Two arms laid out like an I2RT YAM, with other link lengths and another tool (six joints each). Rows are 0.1 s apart.
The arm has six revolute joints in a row. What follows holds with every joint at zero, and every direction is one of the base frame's.
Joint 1 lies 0.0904 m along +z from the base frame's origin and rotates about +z.
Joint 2 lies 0.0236 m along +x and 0.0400 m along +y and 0.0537 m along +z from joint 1 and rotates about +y.
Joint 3 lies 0.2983 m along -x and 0.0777 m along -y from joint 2 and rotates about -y.
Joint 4 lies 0.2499 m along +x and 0.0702 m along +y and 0.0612 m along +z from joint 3 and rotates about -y.
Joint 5 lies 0.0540 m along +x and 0.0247 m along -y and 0.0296 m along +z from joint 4 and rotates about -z.
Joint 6 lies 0.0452 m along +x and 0.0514 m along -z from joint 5 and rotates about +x.
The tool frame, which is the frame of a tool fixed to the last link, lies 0.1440 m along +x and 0.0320 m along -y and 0.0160 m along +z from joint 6; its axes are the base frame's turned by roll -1.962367, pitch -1.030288 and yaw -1.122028 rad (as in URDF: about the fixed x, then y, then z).
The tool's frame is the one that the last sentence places.
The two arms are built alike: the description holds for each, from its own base.
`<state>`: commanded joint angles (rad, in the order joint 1, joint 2, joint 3, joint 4, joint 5, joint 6); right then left.
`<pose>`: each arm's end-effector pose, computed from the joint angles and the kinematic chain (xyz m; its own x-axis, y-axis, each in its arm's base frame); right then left.
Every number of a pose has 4 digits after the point.
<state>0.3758 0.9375 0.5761 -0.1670 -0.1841 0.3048 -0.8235 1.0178 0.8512 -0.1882 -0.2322 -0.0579</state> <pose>0.2829 0.1199 0.2152 0.8349 -0.3660 0.4110 0.0171 -0.7292 -0.6841 0.2548 -0.2439 0.3279 0.1502 -0.6782 0.7193 -0.6138 -0.6344 -0.4699</pose>
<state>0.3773 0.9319 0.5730 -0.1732 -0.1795 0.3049 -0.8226 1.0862 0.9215 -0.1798 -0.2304 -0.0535</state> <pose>0.2814 0.1189 0.2141 0.8351 -0.3667 0.4101 0.0135 -0.7316 -0.6816 0.2674 -0.2576 0.3407 0.1423 -0.6753 0.7237 -0.6111 -0.6351 -0.4725</pose>
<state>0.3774 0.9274 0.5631 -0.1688 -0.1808 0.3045 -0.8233 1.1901 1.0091 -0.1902 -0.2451 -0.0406</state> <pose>0.2800 0.1186 0.2118 0.8360 -0.3655 0.4093 0.0138 -0.7316 -0.6816 0.2866 -0.2749 0.3431 0.1539 -0.6977 0.6997 -0.6094 -0.6244 -0.4887</pose>
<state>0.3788 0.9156 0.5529 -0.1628 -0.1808 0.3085 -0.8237 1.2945 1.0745 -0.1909 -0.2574 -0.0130</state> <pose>0.2782 0.1183 0.2115 0.8337 -0.3683 0.4115 0.0169 -0.7277 -0.6857 0.3052 -0.2924 0.3335 0.1613 -0.7344 0.6593 -0.6140 -0.5977 -0.5156</pose>
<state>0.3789 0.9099 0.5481 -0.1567 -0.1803 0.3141 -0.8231 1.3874 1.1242 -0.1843 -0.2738 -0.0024</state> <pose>0.2778 0.1181 0.2119 0.8310 -0.3735 0.4123 0.0174 -0.7234 -0.6902 0.3230 -0.3069 0.3204 0.1793 -0.7581 0.6270 -0.6151 -0.5838 -0.5299</pose>
